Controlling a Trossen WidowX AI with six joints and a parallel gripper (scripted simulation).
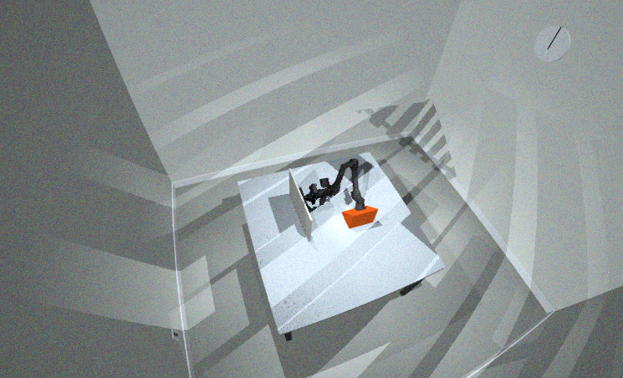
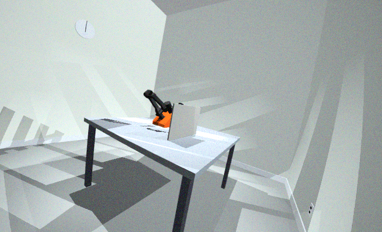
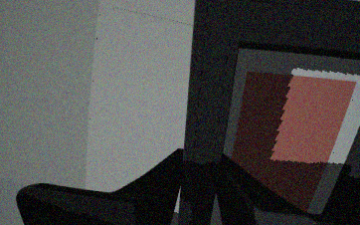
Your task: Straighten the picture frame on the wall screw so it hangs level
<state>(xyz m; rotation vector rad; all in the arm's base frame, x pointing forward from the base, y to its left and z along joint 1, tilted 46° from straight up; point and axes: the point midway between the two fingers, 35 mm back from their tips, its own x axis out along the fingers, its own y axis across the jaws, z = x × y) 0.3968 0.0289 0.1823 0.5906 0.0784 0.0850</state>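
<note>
Right now the picture frame is 50 mm below my gripper tip and 10 mm to the right of it. From my gripper tip the other things lie so: wall panel: 70 mm below, 20 mm ahead.
</note>
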